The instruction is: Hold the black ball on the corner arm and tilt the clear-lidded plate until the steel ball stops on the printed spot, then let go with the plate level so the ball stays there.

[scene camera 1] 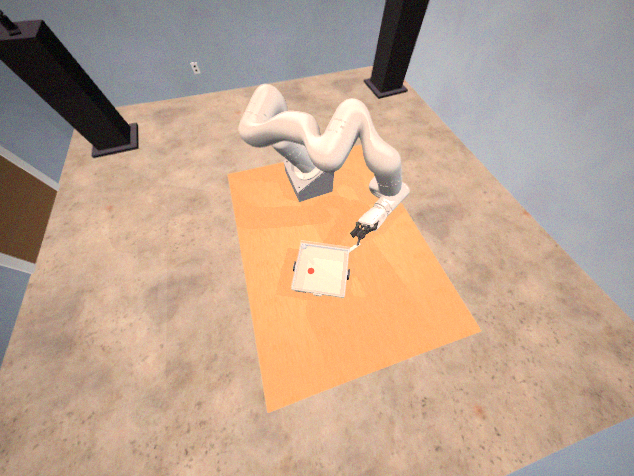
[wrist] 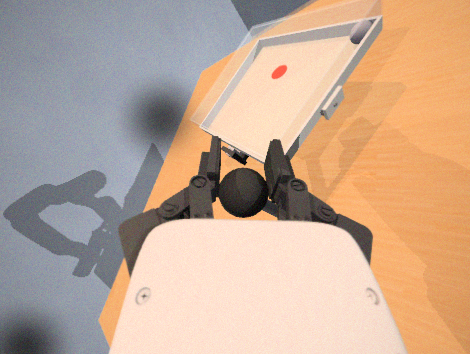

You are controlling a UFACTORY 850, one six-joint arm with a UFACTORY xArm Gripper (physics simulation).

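Note:
The clear-lidded plate [scene camera 1: 328,282] [wrist: 240,105] is a square, pale tray with a red printed spot [scene camera 1: 310,271] [wrist: 279,72]. The steel ball [wrist: 360,32] is in the plate's far right corner in the wrist view, apart from the spot; in the scene view a small, faint grey shape shows in the plate's top-left corner. My gripper [scene camera 1: 357,236] [wrist: 244,151] is beyond the plate's top-right corner in the scene view. It is shut on the black ball [wrist: 243,192], which sits between the fingers. The corner arm [scene camera 1: 353,247] runs from that corner toward the gripper. The plate's exact tilt is hard to tell.
The plate is over an orange wooden mat [scene camera 1: 358,338] [wrist: 400,215]. Black clips [scene camera 1: 348,274] [wrist: 237,154] stick out at its sides. The robot's base [scene camera 1: 314,187] stands behind it, and two dark pillars [scene camera 1: 394,48] [scene camera 1: 66,87] stand farther back.

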